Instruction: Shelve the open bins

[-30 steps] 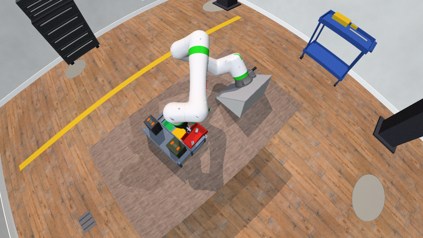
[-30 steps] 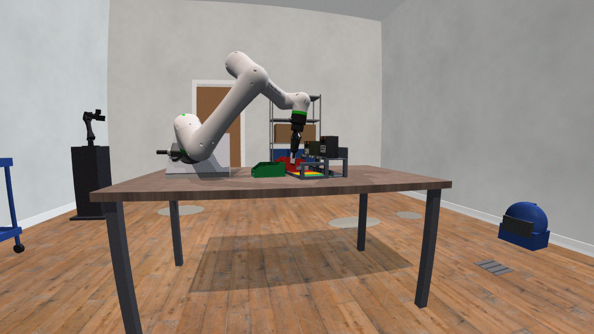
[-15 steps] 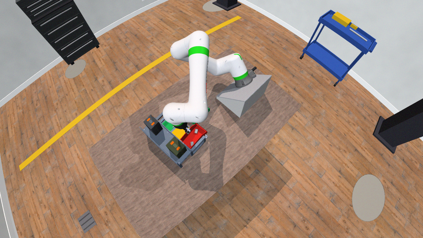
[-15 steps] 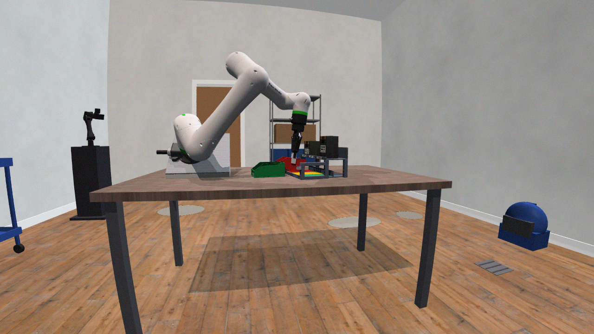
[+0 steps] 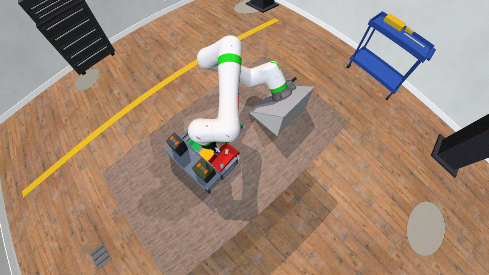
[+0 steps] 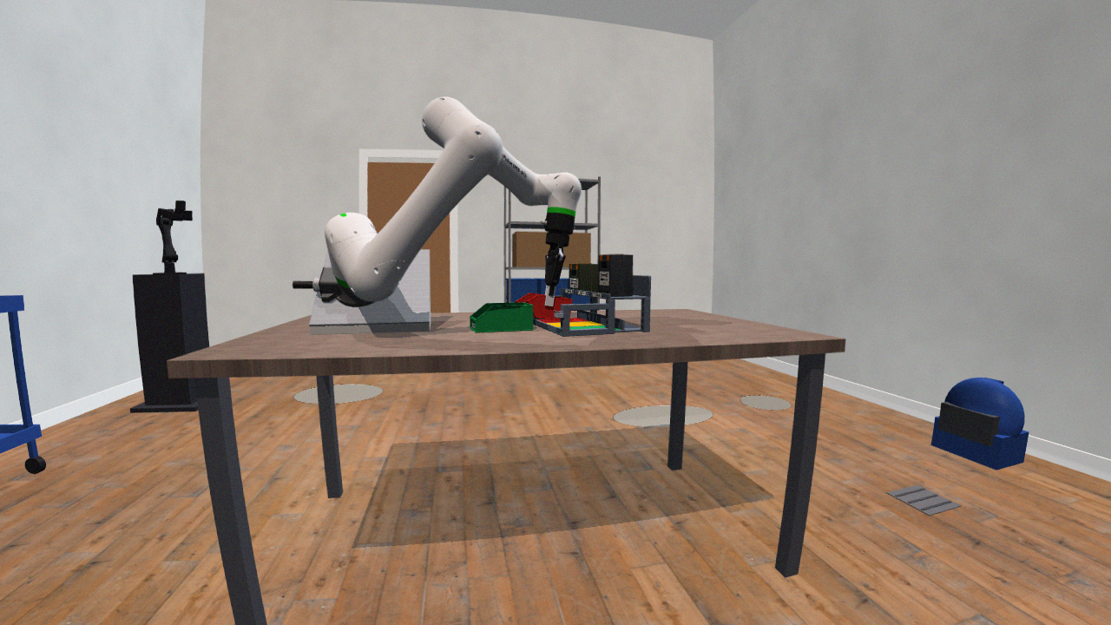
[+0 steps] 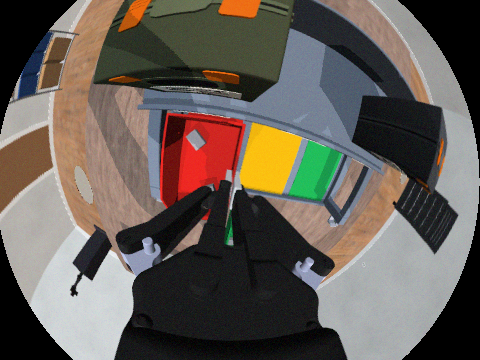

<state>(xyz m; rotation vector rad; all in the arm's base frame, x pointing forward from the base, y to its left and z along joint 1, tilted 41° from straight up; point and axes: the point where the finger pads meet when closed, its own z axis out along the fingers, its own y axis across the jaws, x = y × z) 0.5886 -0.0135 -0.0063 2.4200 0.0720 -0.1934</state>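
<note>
The red bin is 50 mm to the left of my hand, 40 mm below it and 10 mm behind it. Also, from my hand: green bin 170 mm behind, 80 mm to the right, 60 mm below.
</note>
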